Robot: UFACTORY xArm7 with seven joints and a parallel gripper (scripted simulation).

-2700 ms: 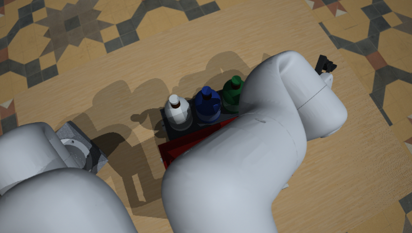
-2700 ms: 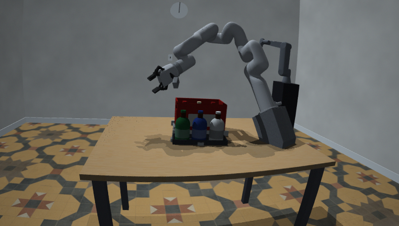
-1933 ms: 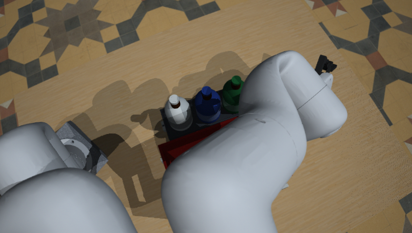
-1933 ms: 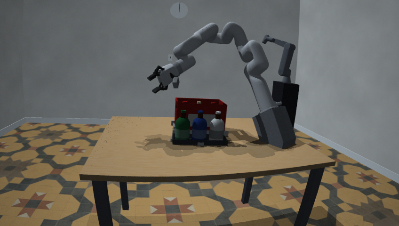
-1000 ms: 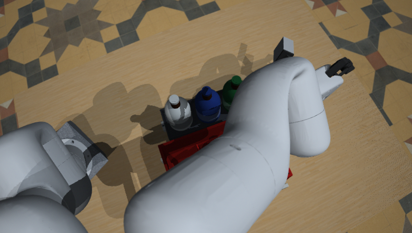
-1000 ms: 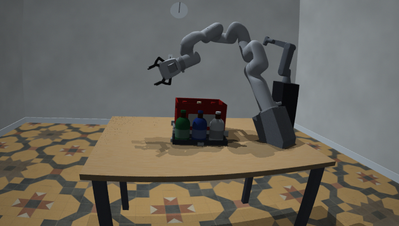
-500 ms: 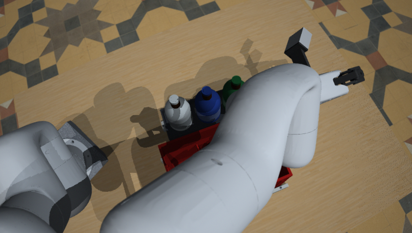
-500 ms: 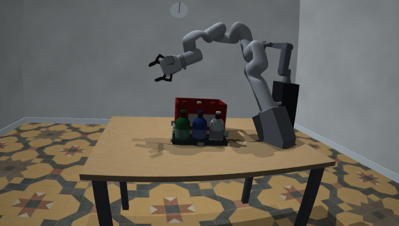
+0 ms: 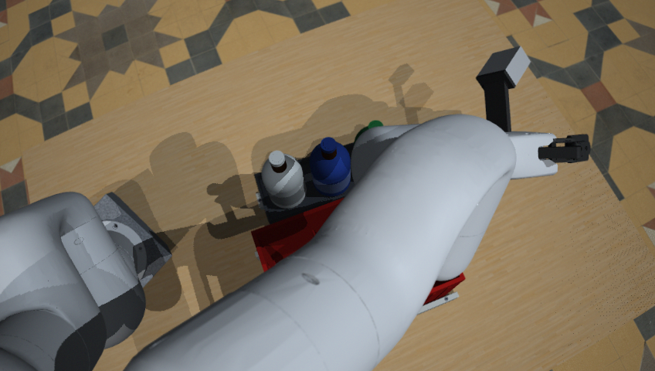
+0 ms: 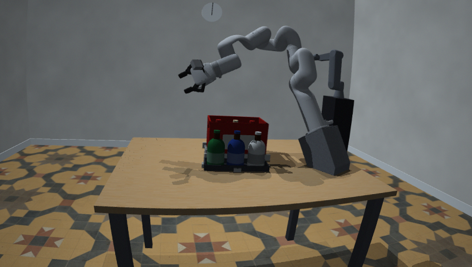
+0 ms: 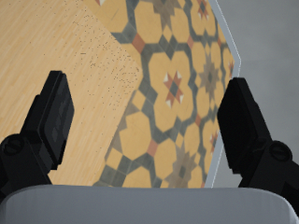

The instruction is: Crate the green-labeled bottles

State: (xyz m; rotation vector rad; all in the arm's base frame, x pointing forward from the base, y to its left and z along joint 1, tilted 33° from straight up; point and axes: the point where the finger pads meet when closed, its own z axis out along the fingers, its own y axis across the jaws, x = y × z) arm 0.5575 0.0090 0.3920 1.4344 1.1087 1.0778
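My gripper is now 140 mm past the green bottle, 210 mm to the right of it and 260 mm above it. The rest, counted from my hand: dark tray (220 mm behind, 220 mm to the left, 330 mm below); then red crate (260 mm behind, 20 mm to the left, 260 mm below); then blue bottle (220 mm behind, 210 mm to the left, 260 mm below).
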